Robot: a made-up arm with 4 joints. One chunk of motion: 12 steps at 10 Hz.
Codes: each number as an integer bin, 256 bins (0 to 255) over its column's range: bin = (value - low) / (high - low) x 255, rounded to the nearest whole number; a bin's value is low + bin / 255 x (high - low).
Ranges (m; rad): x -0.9..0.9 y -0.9..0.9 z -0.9..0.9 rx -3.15..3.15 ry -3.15..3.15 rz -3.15..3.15
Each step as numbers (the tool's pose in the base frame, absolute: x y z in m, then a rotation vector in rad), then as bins.
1 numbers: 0.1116 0.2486 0.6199 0.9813 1.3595 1.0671
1 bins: 143 163 215 167 183 171
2 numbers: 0.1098 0.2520 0.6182 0.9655 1.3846 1.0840
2 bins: 143 163 215 167 184 171
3 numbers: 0.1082 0.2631 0.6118 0.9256 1.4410 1.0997
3 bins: 143 165 214 165 186 172
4 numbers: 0.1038 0.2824 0.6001 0.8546 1.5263 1.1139
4 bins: 142 168 213 162 189 173
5 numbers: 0.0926 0.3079 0.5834 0.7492 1.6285 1.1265
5 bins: 141 171 210 158 193 173
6 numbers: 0.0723 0.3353 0.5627 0.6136 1.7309 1.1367
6 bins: 138 175 207 152 198 174
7 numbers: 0.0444 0.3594 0.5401 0.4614 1.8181 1.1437
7 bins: 134 178 204 146 201 174
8 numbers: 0.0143 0.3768 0.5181 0.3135 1.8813 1.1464
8 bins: 130 181 201 140 204 174
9 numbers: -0.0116 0.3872 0.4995 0.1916 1.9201 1.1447
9 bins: 126 182 198 135 205 174
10 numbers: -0.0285 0.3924 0.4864 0.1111 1.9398 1.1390
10 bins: 123 183 196 132 206 174
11 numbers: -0.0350 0.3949 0.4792 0.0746 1.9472 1.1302
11 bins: 123 183 195 131 206 173
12 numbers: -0.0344 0.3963 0.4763 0.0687 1.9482 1.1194
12 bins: 123 184 195 130 206 173
